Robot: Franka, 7 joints.
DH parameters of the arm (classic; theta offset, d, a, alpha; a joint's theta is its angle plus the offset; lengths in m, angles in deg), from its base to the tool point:
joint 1: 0 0.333 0 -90
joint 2: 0 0 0 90
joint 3: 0 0.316 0.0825 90
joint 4: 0 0 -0.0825 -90
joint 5: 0 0.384 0 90
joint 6: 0 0 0.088 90
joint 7: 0 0.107 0 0
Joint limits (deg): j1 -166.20..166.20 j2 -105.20..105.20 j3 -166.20..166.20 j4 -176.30..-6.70 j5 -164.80..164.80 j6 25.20..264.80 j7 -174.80..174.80
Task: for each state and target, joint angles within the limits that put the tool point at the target. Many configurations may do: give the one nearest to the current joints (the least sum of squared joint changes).
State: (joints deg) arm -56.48 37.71 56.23 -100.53 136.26 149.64 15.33
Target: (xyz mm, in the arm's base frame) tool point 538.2 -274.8 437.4
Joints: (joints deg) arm -70.22 11.12 48.18 -109.79 137.09 160.15 15.33
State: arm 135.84 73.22 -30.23 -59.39 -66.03 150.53 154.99
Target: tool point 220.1 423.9 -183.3
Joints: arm 113.69 95.59 -38.42 -95.89 -66.70 144.98 154.99
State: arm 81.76 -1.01 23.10 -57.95 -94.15 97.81 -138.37
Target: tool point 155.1 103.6 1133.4
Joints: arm 68.96 -13.83 -3.24 -42.71 -98.26 100.53 -138.37
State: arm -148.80 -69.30 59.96 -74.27 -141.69 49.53 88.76
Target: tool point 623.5 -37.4 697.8
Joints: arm -151.22 -77.33 65.99 -75.79 -142.77 48.15 88.76
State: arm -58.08 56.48 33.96 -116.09 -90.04 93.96 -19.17
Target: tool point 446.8 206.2 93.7
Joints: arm -33.91 59.83 60.90 -124.95 -88.58 100.75 -19.17
